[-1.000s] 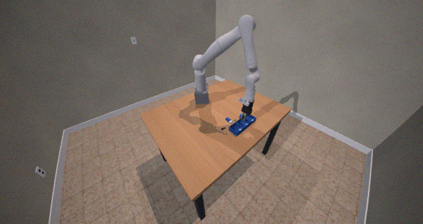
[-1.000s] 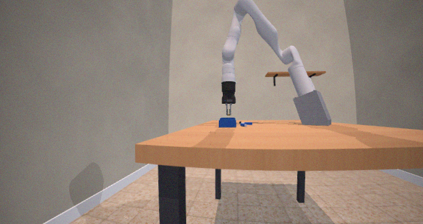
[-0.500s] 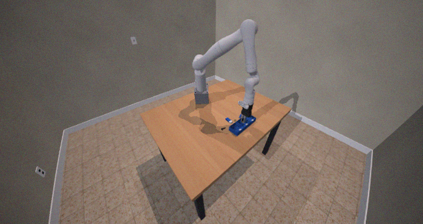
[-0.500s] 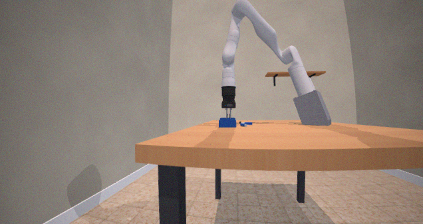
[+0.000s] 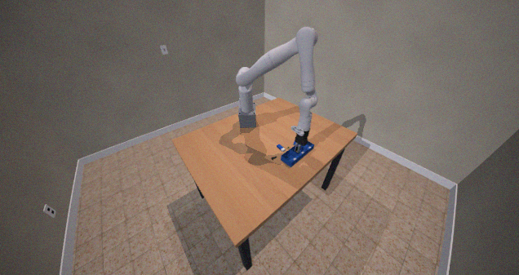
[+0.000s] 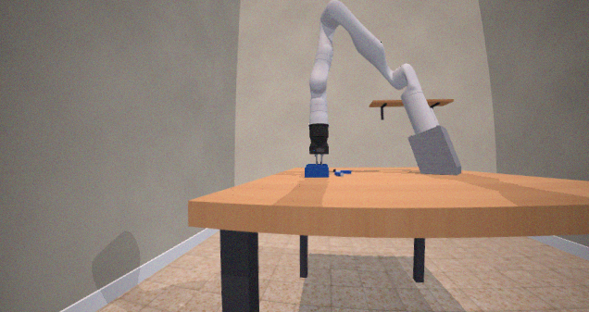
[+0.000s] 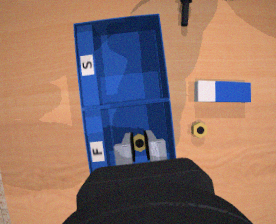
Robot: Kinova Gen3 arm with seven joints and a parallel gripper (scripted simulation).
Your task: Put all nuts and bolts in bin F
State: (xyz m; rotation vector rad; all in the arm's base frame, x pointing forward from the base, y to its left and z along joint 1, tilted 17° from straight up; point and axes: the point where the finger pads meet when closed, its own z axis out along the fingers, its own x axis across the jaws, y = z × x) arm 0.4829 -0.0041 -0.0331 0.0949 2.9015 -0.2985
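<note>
Right now the blue two-compartment bin is 1 cm ahead of my hand and 2 cm below it. Also, from my hand: black bolt 9 cm behind, 14 cm to the right, 3 cm below.
</note>
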